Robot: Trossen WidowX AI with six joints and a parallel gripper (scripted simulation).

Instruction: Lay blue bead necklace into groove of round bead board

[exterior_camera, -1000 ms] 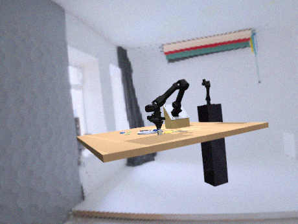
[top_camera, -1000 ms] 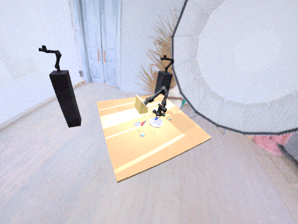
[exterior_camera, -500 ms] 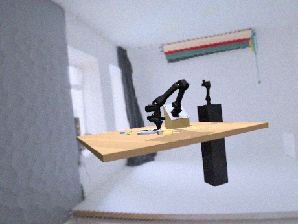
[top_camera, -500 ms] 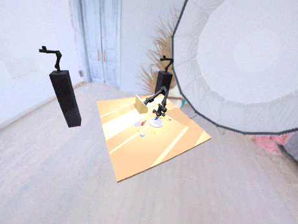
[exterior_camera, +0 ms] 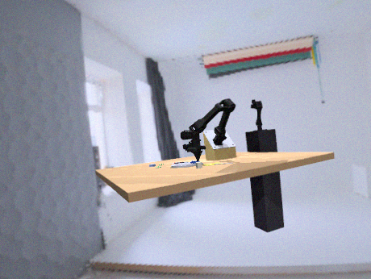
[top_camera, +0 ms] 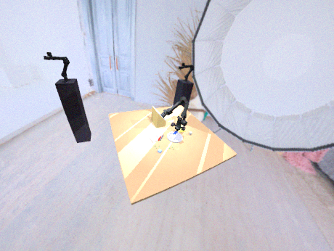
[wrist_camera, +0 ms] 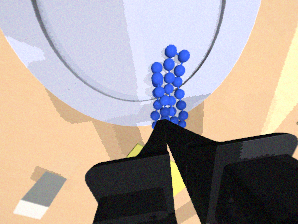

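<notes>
The round bead board is 70 mm ahead of my gripper tip, 60 mm to the right of it and 10 mm below it. The rest, counted from my gripper tip: yellow flat piece 100 mm to the left, 60 mm behind, 20 mm below; then grey-white stick 170 mm to the left, 100 mm behind, 20 mm below; then white cylinder 170 mm to the left, 70 mm ahead, 10 mm below.
</notes>
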